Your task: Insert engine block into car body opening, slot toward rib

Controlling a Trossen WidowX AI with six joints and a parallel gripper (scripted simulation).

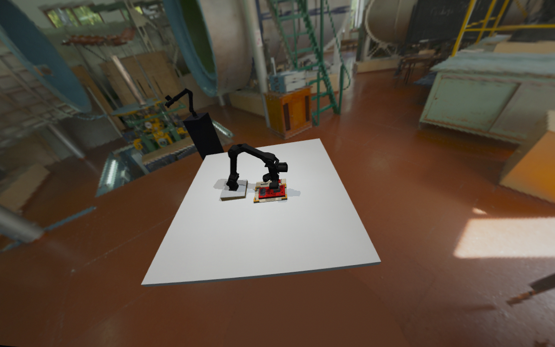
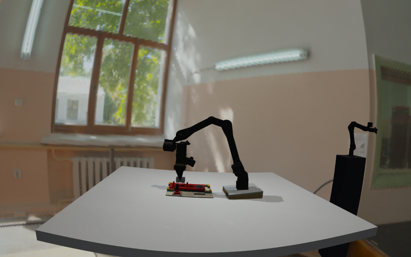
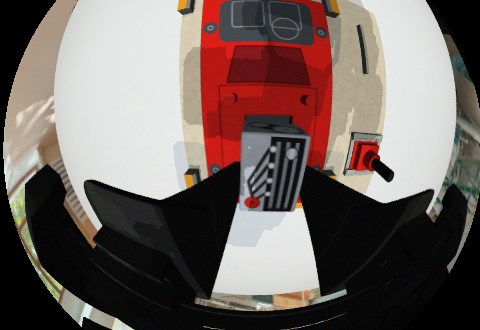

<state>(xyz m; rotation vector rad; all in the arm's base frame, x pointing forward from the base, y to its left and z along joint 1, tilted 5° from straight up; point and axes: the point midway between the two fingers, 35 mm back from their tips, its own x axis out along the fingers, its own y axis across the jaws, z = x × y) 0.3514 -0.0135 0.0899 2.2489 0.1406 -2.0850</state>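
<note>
Right now my gripper tip is 1 cm above the grey engine block.
</note>
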